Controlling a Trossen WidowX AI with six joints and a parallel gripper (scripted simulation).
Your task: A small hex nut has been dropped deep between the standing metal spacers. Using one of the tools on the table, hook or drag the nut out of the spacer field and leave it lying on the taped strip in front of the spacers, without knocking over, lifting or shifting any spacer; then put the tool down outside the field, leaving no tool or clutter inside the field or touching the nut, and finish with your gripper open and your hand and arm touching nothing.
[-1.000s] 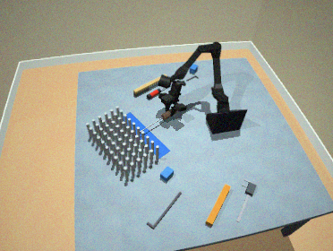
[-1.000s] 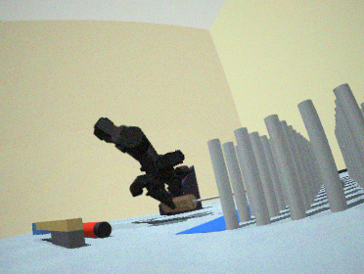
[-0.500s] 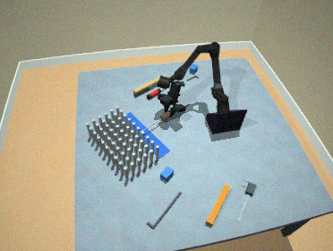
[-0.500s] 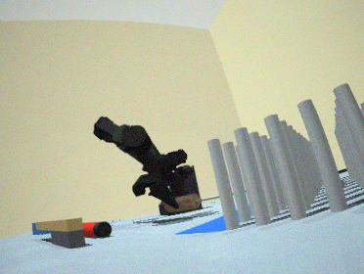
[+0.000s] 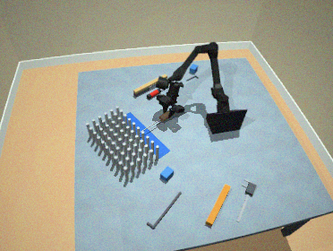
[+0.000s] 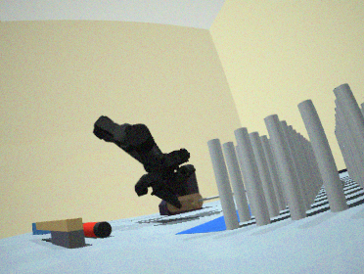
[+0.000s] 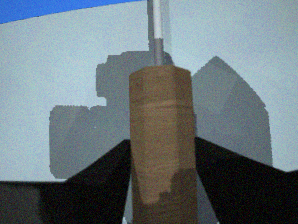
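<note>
The blue taped strip is 14 cm ahead of my gripper tip, 10 cm to the left of it and 3 cm below it. Round my gripper tip: wooden-handled tool: 8 cm ahead, 6 cm to the left; then orange bar: 20 cm behind, 56 cm to the left, 2 cm below; then key: 23 cm behind, 38 cm to the right, 3 cm below.
</note>
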